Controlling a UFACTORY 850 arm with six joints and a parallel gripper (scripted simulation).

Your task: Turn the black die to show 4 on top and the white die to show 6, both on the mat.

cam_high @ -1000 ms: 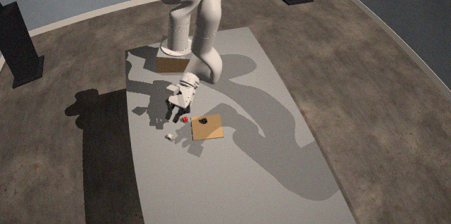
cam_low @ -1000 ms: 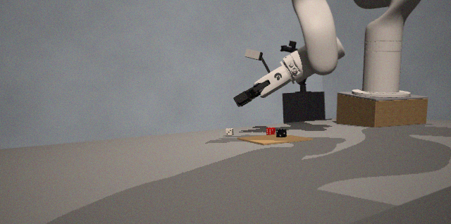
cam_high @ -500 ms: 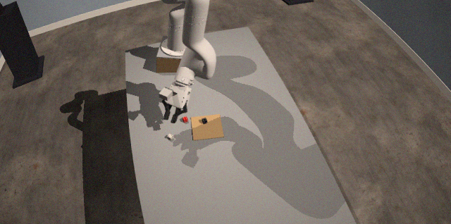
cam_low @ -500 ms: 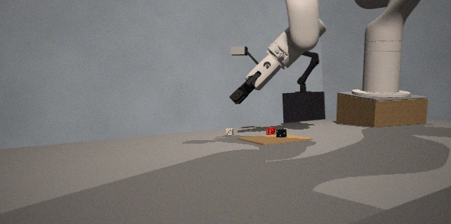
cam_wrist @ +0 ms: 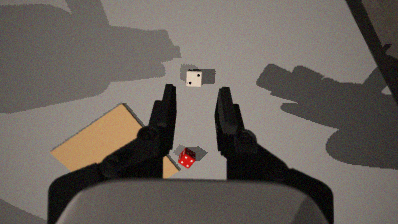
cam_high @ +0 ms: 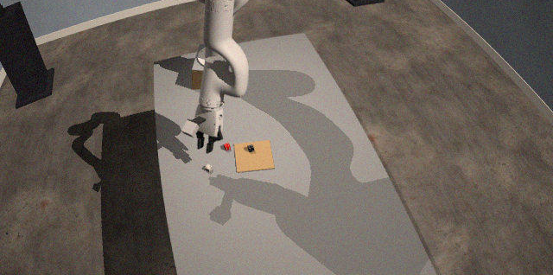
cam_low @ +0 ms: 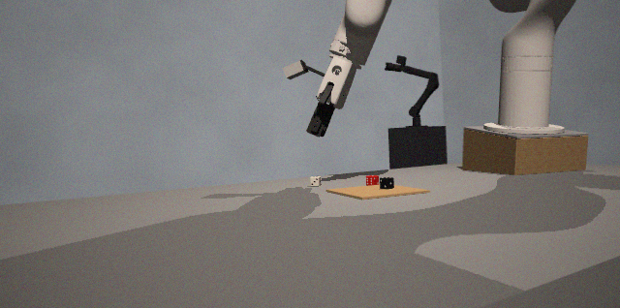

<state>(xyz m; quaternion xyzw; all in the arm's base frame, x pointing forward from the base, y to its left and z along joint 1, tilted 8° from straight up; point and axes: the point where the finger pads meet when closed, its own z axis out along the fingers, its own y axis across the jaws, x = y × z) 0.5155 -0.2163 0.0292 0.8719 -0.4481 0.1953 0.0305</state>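
Now: the white die 120 mm below my hand, 10 mm to the right of it and 10 mm ahead of it. From my hand the other things lie so: tan mat: 170 mm to the left, 130 mm below, 10 mm ahead; then red die: 120 mm below, 90 mm to the left, 60 mm behind; then black die: 180 mm to the left, 120 mm below, 20 mm behind.
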